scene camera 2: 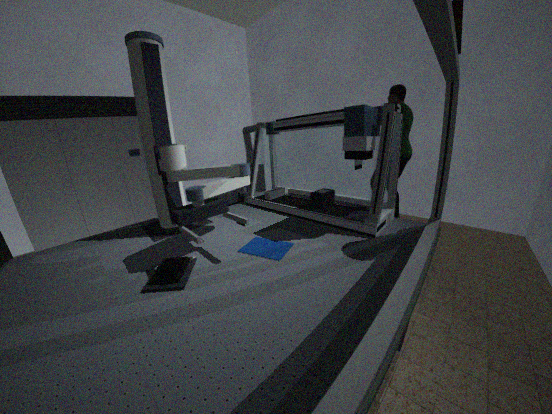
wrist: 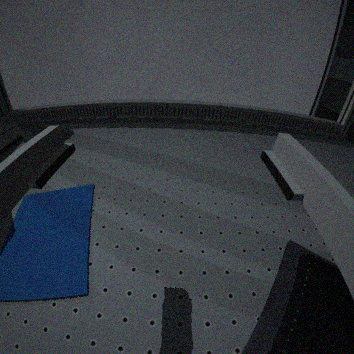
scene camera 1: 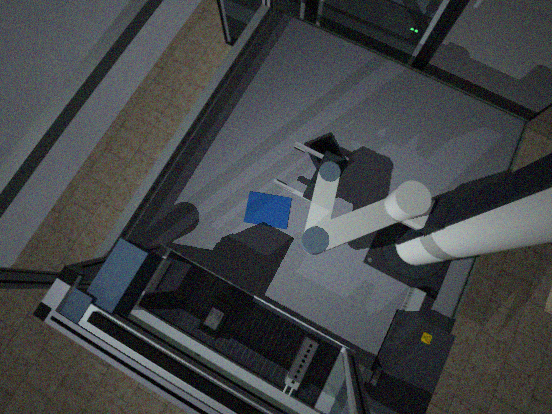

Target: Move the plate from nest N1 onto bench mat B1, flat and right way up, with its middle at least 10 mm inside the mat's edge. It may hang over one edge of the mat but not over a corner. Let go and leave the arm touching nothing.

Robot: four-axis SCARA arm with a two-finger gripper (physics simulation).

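Where they show: gripper, fingertip midpoint: [scene camera 2: 225,230] [wrist: 165,137] [scene camera 1: 284,162]; arm's base at its link origin: [scene camera 2: 176,226] [scene camera 1: 413,246].
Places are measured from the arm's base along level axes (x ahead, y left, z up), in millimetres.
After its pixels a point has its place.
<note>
Bench mat B1 [scene camera 1: 268,210] @(x 562, y 143, z 15 mm) [scene camera 2: 266,248] @(x 573, y 135, z 15 mm) [wrist: 55,245] @(x 551, y 115, z 15 mm) is a flat blue rectangle on the table. Nest N1 [scene camera 1: 320,139] [scene camera 2: 165,288] @(x 536, y -214, z 22 mm) [wrist: 281,285] @(x 515, y -140, z 25 mm) is a low dark tray with a grey rim. A black flat surface fills it; the light is too dim to tell the plate's outline from the nest. My gripper [scene camera 1: 286,163] @(x 579, y -21, z 143 mm) [scene camera 2: 224,232] @(x 579, y -21, z 143 mm) [wrist: 165,137] @(x 579, y -21, z 143 mm) is open and empty, raised above the table. In scene camera 1 its body and one finger overlap the nest. In the wrist view the mat is partly behind the left finger and the nest is at the lower right.
The arm's column [scene camera 1: 480,232] @(x 40, y 64, z 542 mm) [scene camera 2: 152,135] @(x 62, y -41, z 463 mm) stands on the table. A gantry frame [scene camera 1: 295,320] @(x 283, y 456, z 62 mm) [scene camera 2: 310,120] @(x 430, y 623, z 487 mm) with a blue-grey head [scene camera 2: 360,122] @(x 764, y 465, z 440 mm) stands beyond the mat. A dark box [scene camera 1: 415,345] @(x -96, y 338, z 127 mm) with a yellow label stands near the column. A person [scene camera 2: 406,125] is behind the gantry.
</note>
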